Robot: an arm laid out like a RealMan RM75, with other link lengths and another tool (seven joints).
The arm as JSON. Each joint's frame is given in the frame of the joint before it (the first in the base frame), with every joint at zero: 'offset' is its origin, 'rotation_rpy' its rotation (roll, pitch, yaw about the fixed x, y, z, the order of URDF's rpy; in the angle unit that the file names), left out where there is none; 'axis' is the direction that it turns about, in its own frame. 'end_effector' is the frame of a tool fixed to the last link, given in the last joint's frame.
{
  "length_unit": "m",
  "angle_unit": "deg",
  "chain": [
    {
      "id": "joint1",
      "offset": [
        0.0,
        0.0,
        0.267
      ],
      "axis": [
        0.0,
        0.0,
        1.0
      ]
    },
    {
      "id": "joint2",
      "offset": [
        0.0,
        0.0,
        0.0
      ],
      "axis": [
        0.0,
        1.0,
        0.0
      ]
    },
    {
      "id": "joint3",
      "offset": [
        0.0,
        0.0,
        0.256
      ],
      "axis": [
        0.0,
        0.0,
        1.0
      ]
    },
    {
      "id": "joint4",
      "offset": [
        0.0,
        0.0,
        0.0
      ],
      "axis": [
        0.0,
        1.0,
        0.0
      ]
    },
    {
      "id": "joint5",
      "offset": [
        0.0,
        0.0,
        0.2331
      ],
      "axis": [
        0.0,
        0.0,
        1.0
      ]
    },
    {
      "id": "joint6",
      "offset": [
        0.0,
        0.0,
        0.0
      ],
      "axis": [
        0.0,
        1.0,
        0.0
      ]
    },
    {
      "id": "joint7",
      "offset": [
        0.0,
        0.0,
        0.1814
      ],
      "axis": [
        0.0,
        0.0,
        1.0
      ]
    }
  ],
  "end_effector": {
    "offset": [
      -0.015,
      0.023,
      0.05
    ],
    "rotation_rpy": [
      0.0,
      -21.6,
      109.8
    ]
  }
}
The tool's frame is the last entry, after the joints.
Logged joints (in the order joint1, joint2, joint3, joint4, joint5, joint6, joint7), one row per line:
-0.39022 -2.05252 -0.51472 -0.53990 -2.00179 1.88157 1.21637
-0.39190 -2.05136 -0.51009 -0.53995 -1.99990 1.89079 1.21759
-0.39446 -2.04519 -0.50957 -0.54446 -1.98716 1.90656 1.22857
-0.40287 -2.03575 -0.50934 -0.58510 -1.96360 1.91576 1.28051
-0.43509 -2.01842 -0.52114 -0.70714 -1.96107 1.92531 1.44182
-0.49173 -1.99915 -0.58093 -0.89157 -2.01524 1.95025 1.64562
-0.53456 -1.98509 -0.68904 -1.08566 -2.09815 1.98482 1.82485
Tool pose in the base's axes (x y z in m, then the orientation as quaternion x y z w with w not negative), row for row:
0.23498 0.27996 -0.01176 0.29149 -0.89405 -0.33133 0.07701
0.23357 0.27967 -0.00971 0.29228 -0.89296 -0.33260 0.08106
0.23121 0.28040 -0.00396 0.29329 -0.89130 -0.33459 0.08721
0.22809 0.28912 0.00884 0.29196 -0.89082 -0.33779 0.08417
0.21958 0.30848 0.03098 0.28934 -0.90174 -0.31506 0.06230
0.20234 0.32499 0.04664 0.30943 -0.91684 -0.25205 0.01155
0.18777 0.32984 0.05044 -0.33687 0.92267 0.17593 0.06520
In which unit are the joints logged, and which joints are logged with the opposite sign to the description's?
The joints are logged in radians. Opposite sign: joint1, joint2, joint6.
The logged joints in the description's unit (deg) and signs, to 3 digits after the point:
22.358 117.601 -29.491 -30.934 -114.694 -107.806 69.693
22.454 117.534 -29.226 -30.937 -114.586 -108.334 69.763
22.601 117.181 -29.196 -31.195 -113.856 -109.238 70.392
23.083 116.640 -29.183 -33.524 -112.506 -109.765 73.368
24.929 115.647 -29.859 -40.516 -112.361 -110.312 82.610
28.174 114.543 -33.285 -51.083 -115.465 -111.741 94.287
30.628 113.737 -39.479 -62.204 -120.215 -113.722 104.556

